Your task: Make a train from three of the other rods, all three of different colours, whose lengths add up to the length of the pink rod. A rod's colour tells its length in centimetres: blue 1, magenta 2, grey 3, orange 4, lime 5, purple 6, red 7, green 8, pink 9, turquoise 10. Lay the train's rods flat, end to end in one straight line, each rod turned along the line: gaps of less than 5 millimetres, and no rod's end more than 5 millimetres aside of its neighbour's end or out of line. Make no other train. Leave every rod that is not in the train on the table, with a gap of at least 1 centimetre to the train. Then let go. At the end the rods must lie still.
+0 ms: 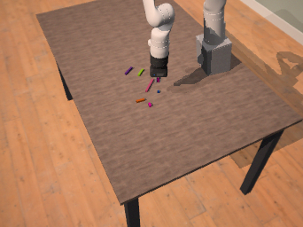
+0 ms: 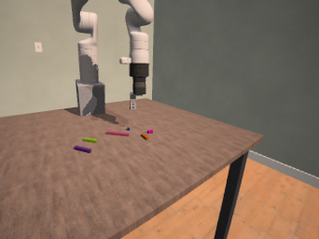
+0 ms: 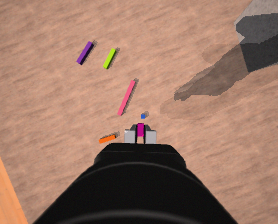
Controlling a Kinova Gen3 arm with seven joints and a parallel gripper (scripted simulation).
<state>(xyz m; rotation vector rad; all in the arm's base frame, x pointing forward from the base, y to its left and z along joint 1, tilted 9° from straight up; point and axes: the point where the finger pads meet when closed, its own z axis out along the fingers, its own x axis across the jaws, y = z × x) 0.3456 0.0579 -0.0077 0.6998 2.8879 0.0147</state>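
Now: hand 110 mm above the blue rod, 20 mm to the left of it and 10 mm past it. Round my hand: orange rod (110 mm below, 90 mm ahead); then pink rod (110 mm below, 80 mm to the right); then lime rod (180 mm to the right, 110 mm below).
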